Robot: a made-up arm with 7 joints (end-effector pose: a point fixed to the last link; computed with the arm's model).
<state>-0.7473 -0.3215 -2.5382 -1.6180 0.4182 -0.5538 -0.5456</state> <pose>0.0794 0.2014 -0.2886 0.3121 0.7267 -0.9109</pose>
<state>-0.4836 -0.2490 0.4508 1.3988 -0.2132 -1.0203 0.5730</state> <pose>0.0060 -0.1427 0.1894 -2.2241 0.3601 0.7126</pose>
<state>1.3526 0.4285 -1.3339 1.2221 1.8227 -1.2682 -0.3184</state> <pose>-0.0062 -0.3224 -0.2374 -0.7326 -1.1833 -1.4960</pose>
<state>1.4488 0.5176 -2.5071 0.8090 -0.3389 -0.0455 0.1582</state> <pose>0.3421 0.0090 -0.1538 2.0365 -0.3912 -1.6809</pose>
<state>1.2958 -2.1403 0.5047 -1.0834 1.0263 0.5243 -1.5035</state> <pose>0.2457 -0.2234 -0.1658 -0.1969 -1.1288 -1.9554</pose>
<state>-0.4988 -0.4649 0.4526 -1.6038 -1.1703 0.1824 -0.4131</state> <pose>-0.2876 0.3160 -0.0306 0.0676 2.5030 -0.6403</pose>
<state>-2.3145 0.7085 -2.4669 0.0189 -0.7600 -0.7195 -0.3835</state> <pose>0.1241 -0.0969 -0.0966 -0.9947 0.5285 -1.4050</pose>
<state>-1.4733 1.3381 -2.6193 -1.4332 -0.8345 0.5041 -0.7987</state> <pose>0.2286 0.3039 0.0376 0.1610 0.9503 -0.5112</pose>
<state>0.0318 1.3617 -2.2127 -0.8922 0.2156 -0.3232 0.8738</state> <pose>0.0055 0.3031 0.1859 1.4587 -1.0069 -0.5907</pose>
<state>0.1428 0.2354 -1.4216 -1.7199 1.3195 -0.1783 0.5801</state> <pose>0.1430 0.3203 -0.1049 0.3906 -1.1479 -0.1488</pose>
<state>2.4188 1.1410 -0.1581 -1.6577 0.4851 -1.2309 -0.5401</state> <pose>0.3801 0.2931 -0.5995 0.6542 0.6988 -1.0856</pose>
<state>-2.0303 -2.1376 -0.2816 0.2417 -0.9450 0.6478 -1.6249</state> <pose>0.3021 0.0900 0.1404 -0.5752 -0.2190 -0.4729</pose>
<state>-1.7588 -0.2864 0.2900 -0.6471 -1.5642 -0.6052 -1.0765</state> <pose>0.0660 0.3391 0.5290 0.0981 -2.0209 0.3455</pose>
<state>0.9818 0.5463 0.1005 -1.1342 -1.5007 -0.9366 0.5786</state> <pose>0.0310 0.2019 -0.6332 0.1063 -0.0698 0.2975</pose>
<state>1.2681 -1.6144 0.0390 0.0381 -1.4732 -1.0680 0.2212</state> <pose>0.1364 0.3386 -0.4940 0.7546 0.6027 -0.5058</pose>
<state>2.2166 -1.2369 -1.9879 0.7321 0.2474 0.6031 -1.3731</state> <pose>0.2014 -0.1538 -0.0493 -2.2394 0.4061 -1.2761</pose>
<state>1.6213 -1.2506 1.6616 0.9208 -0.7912 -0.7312 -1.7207</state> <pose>0.2197 0.1277 -0.4707 1.6857 1.4296 -2.1970</pose>
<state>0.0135 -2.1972 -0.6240 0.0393 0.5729 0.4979 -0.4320</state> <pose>0.0854 -0.1181 0.0914 -0.5823 -1.7258 -1.2731</pose>
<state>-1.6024 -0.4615 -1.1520 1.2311 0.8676 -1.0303 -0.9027</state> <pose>0.4155 -0.0063 0.4182 1.8802 -1.4573 -0.4106</pose>
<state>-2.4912 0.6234 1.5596 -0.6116 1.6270 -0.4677 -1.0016</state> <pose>0.1771 0.6292 0.0699 0.8340 0.2674 1.0819</pose>
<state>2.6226 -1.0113 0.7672 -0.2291 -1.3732 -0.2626 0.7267</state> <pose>0.6756 0.1014 0.0095 0.0282 -1.4278 -0.6765</pose>
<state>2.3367 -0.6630 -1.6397 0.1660 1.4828 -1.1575 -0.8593</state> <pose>-0.1293 0.0266 -0.3469 -0.3473 0.8109 -2.1349</pose>
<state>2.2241 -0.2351 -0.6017 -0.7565 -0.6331 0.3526 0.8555</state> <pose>0.3295 0.0978 -0.3923 -1.0336 -0.0984 0.7260</pose>
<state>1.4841 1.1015 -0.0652 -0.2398 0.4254 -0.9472 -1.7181</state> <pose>0.0598 -0.0451 -0.6391 0.5705 0.8907 -1.7428</pose>
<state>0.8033 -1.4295 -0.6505 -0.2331 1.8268 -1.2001 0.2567</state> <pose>0.1724 0.3271 0.1288 1.6199 -1.8915 0.6698</pose>
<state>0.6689 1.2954 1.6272 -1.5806 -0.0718 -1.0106 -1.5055</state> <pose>-0.3520 0.2039 -0.4171 -0.0840 2.1325 0.5435</pose>
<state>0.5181 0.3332 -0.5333 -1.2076 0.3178 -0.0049 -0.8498</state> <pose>-0.0998 0.2705 0.1181 0.8755 -1.8982 0.4169</pose>
